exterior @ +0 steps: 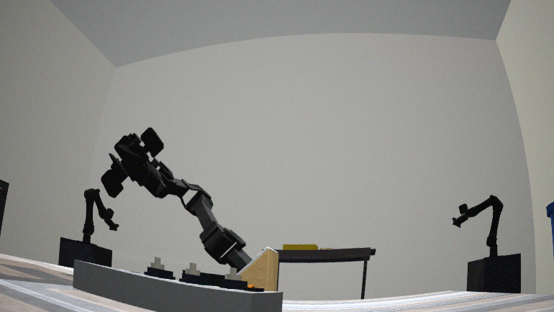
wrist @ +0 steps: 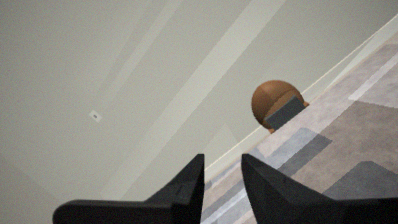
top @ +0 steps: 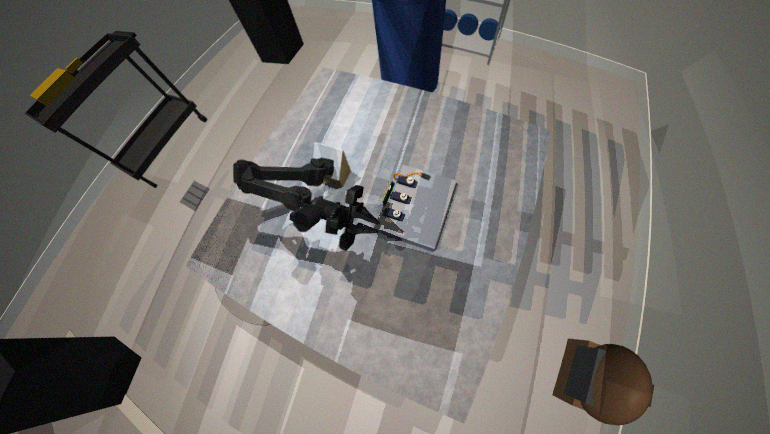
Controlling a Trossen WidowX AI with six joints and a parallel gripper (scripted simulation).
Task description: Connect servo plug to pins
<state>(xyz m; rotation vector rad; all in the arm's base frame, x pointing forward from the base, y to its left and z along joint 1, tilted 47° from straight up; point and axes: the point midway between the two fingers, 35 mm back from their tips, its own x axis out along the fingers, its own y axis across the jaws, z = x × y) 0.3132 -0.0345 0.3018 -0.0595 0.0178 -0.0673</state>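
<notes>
The grey table slab is 10 cm ahead of my gripper tip, 21 cm to the left of it and 27 cm below it.
</notes>
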